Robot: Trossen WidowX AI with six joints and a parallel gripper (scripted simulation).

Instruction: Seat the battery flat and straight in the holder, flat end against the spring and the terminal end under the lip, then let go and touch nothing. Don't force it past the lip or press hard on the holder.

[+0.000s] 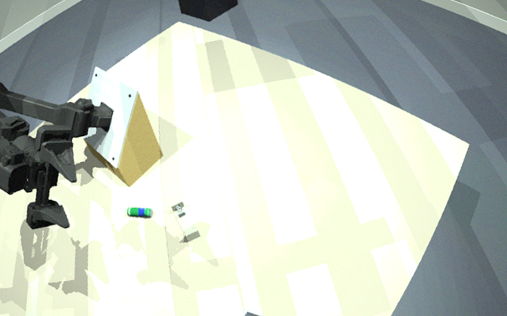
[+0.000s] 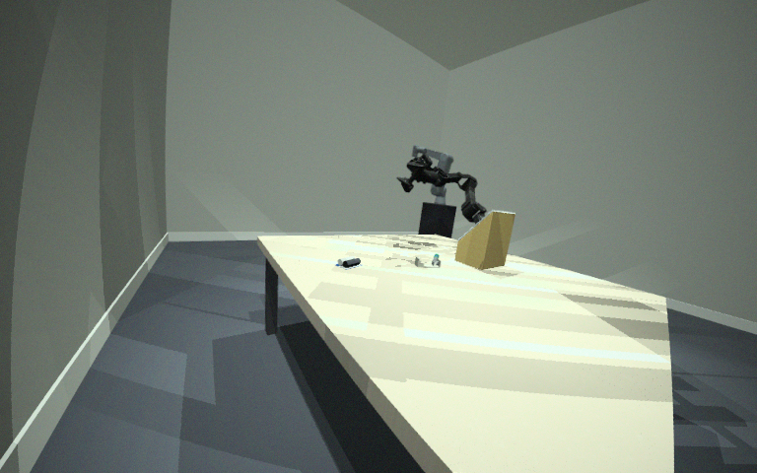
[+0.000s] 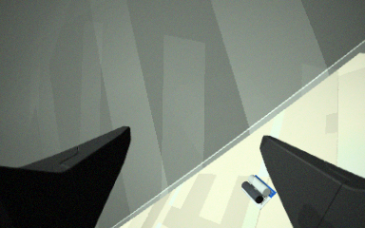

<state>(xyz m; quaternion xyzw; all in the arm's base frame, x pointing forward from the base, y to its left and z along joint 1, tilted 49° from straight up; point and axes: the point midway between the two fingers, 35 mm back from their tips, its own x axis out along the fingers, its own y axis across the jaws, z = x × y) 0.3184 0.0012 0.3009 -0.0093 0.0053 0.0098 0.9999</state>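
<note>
My gripper tip is 360 mm above the battery, 160 mm past it and 130 mm to the right of it.
</note>
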